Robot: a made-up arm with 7 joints. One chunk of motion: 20 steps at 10 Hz.
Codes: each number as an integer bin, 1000 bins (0 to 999) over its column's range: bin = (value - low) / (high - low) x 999, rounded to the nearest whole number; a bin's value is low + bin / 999 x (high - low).
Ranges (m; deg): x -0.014..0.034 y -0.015..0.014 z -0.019..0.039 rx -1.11..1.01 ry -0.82..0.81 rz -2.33..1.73
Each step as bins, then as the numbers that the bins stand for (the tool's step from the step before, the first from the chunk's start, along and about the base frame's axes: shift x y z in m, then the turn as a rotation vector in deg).
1 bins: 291 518 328 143 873 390
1 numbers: -0.00002 0.00004 0.00004 -0.807 0.604 -0.745
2 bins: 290 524 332 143 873 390
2 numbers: -0.00007 0.00021 0.00028 -0.807 0.604 -0.745
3 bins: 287 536 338 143 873 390
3 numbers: -0.00021 0.00056 0.00062 -0.807 0.604 -0.745
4 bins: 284 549 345 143 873 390
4 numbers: -0.00035 0.00094 0.00103 -0.807 0.604 -0.745
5 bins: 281 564 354 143 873 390
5 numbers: -0.00050 0.00137 0.00155 -0.807 0.604 -0.745
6 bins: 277 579 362 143 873 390
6 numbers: -0.00069 0.00181 0.00202 -0.807 0.604 -0.745
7 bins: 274 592 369 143 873 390
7 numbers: -0.00083 0.00219 0.00242 -0.807 0.604 -0.745
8 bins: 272 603 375 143 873 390
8 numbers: -0.00093 0.00250 0.00277 -0.807 0.604 -0.745
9 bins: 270 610 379 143 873 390
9 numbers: -0.00103 0.00271 0.00300 -0.807 0.604 -0.745
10 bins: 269 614 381 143 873 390
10 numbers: -0.00108 0.00282 0.00312 -0.807 0.604 -0.745
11 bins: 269 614 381 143 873 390
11 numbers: -0.00108 0.00282 0.00312 -0.807 0.604 -0.745
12 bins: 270 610 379 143 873 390
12 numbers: -0.00103 0.00271 0.00300 -0.807 0.604 -0.745
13 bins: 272 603 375 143 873 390
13 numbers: -0.00093 0.00250 0.00277 -0.807 0.604 -0.745
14 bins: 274 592 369 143 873 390
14 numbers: -0.00083 0.00219 0.00242 -0.807 0.604 -0.745
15 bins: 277 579 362 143 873 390
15 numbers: -0.00069 0.00181 0.00202 -0.807 0.604 -0.745
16 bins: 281 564 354 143 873 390
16 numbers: -0.00050 0.00137 0.00155 -0.807 0.604 -0.745
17 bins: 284 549 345 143 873 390
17 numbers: -0.00035 0.00094 0.00103 -0.807 0.604 -0.745
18 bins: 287 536 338 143 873 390
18 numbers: -0.00021 0.00056 0.00062 -0.807 0.604 -0.745
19 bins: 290 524 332 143 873 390
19 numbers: -0.00007 0.00021 0.00028 -0.807 0.604 -0.745
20 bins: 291 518 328 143 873 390
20 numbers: -0.00002 0.00004 0.00004 -0.807 0.604 -0.745
